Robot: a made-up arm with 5 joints.
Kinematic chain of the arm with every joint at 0, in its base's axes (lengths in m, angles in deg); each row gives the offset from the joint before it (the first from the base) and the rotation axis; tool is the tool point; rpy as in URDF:
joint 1: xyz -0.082 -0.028 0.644 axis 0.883 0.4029 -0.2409
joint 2: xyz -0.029 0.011 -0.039 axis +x
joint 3: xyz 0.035 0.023 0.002 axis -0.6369 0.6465 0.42
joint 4: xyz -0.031 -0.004 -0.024 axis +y
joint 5: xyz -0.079 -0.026 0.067 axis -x
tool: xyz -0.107 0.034 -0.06 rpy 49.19 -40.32 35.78
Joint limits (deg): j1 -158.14..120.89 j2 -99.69..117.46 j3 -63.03..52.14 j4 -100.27..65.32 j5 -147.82..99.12
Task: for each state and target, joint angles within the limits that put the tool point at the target. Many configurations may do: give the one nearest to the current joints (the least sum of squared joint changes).
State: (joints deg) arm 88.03 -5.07 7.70 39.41 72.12
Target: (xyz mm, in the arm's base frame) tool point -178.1 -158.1 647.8
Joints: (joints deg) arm 97.38 9.85 10.82 52.94 77.96
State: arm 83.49 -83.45 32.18 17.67 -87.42
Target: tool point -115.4 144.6 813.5
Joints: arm 71.95 -86.49 30.21 23.28 -83.28
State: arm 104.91 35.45 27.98 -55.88 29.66
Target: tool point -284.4 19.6 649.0
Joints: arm 100.71 -1.29 52.14 -61.78 33.97
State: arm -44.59 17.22 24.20 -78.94 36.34
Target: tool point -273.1 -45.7 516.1
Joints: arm -1.03 23.12 23.81 -37.21 20.94
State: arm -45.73 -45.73 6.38 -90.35 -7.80
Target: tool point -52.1 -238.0 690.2
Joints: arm -57.93 -59.30 14.22 -97.63 -1.36
